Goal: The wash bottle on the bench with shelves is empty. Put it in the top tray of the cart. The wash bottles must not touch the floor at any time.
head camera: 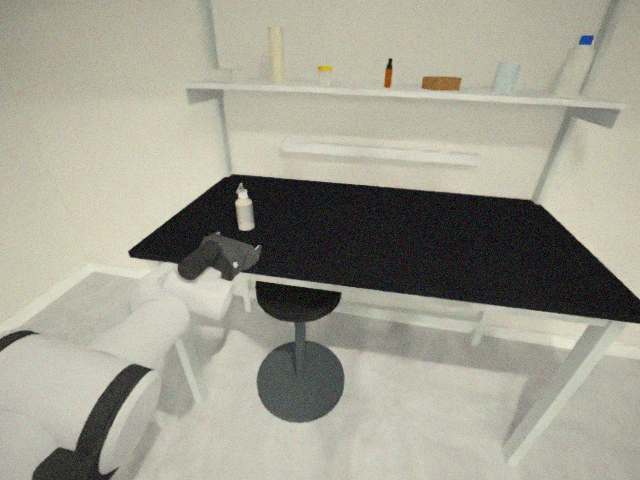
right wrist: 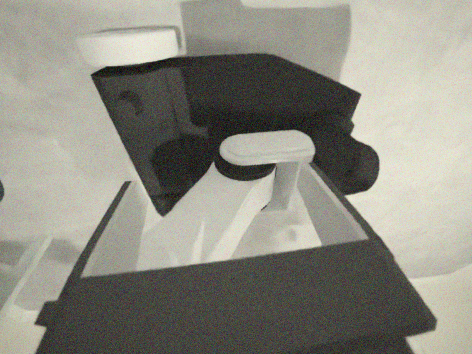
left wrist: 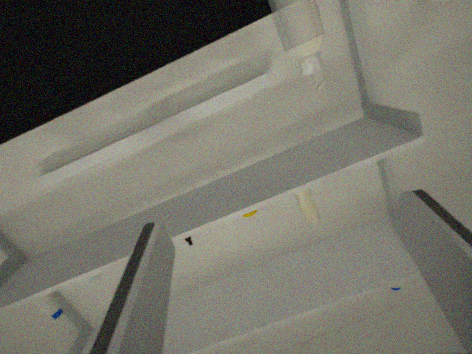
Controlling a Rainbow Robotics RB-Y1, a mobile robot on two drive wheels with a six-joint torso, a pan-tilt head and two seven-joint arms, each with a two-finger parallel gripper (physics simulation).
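Places are measured from the robot's base along level axes (x down, y ahead, z right), in metres.
Pixels of known places: left gripper, fingertip midpoint: (head camera: 238, 242) (left wrist: 279, 221); right gripper, fingertip midpoint: (right wrist: 223, 182).
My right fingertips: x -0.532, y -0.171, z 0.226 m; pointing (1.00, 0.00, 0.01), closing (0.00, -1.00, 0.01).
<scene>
Ahead of a thing's pixels: the offset from my right fingertips to its top centre. Level surfaces: height alone.
A small whitish wash bottle {dx -0.557, dy +1.086, dz -0.477 m} (head camera: 245, 214) (left wrist: 300, 27) with a white cap and nozzle stands upright on the black bench top {dx -0.383 m} (head camera: 387, 242) (left wrist: 100, 50), near its left side in the head view. In the left wrist view it appears inverted at the upper edge. My left gripper (head camera: 238, 241) (left wrist: 279, 221) is open and empty over the bench's front left edge, just in front of the bottle and apart from it. My right gripper (right wrist: 223, 182) is open, pointing toward the robot's own dark and white body parts. The cart does not show in these views.
A wall shelf (head camera: 361, 91) (left wrist: 250, 180) above the bench holds an amber dropper bottle {dx -0.932, dy +1.339, dz +0.037 m} (head camera: 387, 74), a brown box {dx -0.880, dy +1.315, dz +0.226 m} (head camera: 440, 83) and a large blue-capped bottle {dx -1.018, dy +1.245, dz +0.648 m} (head camera: 574, 69). A stool (head camera: 299, 382) stands at the bench front. A wall rises left of the bench.
</scene>
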